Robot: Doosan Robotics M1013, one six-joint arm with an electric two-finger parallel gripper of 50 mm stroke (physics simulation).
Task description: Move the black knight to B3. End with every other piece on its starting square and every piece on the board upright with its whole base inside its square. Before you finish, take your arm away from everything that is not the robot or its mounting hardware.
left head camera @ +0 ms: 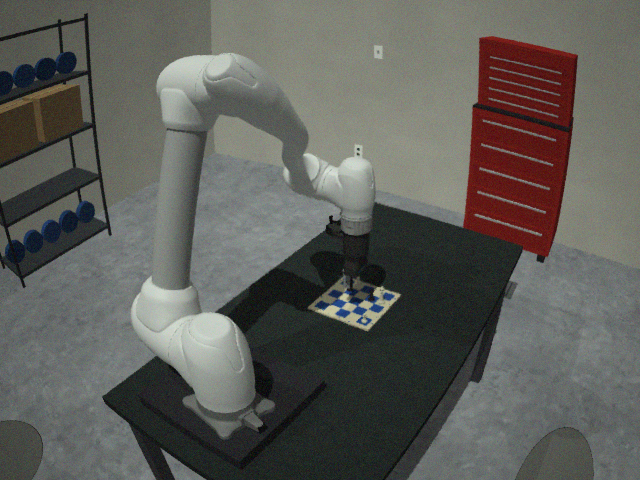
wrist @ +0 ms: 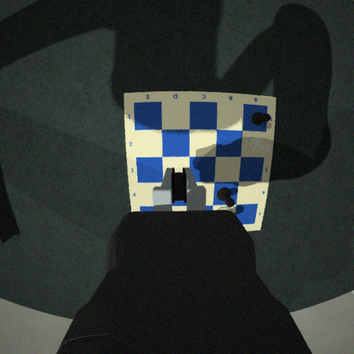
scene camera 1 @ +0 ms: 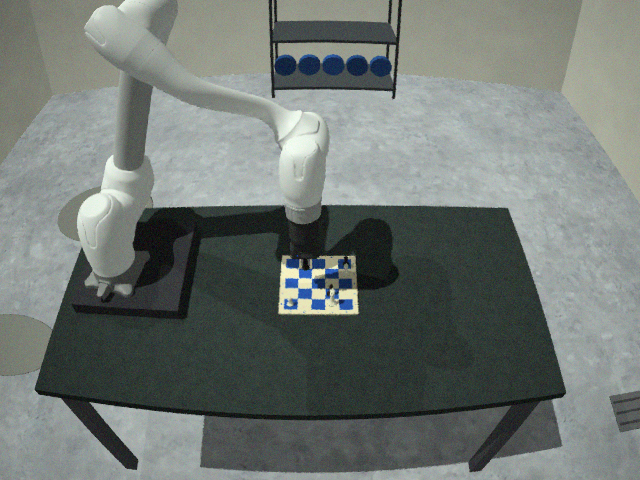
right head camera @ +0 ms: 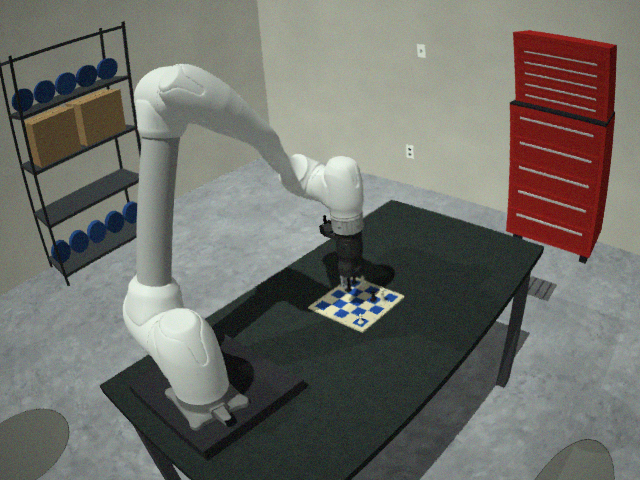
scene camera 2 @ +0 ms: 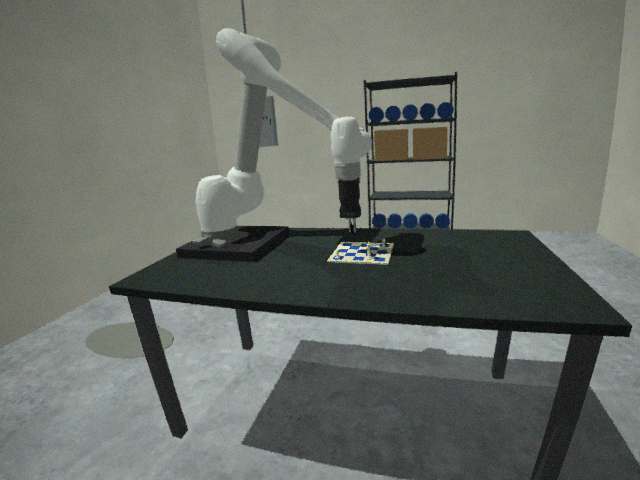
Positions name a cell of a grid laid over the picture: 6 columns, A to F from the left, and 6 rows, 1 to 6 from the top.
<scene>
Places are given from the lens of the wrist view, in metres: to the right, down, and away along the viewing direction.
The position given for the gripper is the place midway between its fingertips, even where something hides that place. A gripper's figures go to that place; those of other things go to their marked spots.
gripper (wrist: D4): 0.00, 0.00, 0.16
blue-and-cream chessboard (wrist: D3): 0.04, -0.06, 0.23
</scene>
